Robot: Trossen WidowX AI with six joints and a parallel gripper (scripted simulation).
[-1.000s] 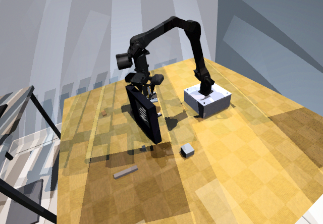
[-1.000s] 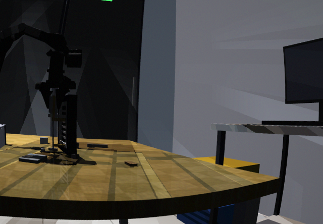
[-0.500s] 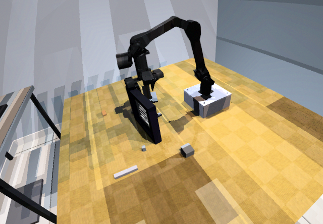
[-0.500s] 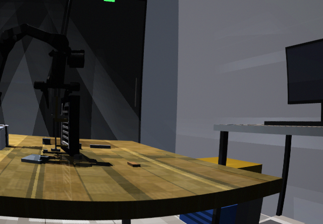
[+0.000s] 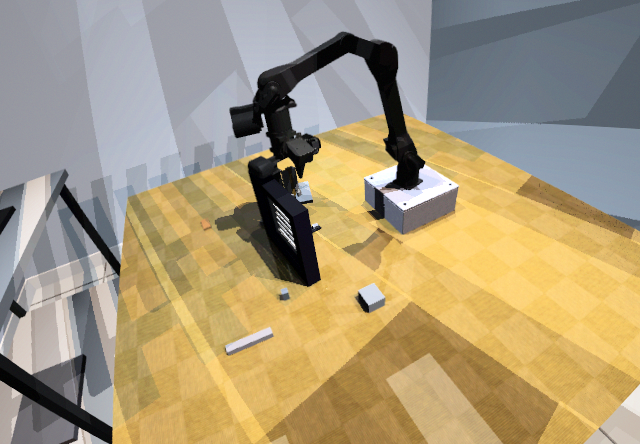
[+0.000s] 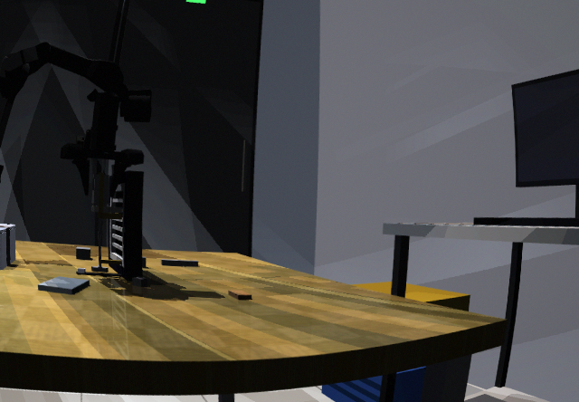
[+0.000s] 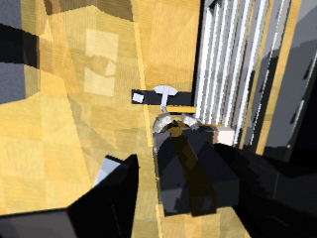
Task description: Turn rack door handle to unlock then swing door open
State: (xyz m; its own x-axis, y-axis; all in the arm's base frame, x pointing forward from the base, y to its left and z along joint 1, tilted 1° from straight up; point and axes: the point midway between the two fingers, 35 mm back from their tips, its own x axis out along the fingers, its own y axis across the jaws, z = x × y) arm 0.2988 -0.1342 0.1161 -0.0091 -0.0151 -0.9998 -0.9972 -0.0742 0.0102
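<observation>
Right now my gripper tip is 30 mm above the upright door handle and 10 mm to the right of it. Also, from my gripper tip: flat dark plate 160 mm to the right, 160 mm below, 110 mm behind; then grey bar 280 mm ahead, 220 mm to the left, 160 mm below.
</observation>
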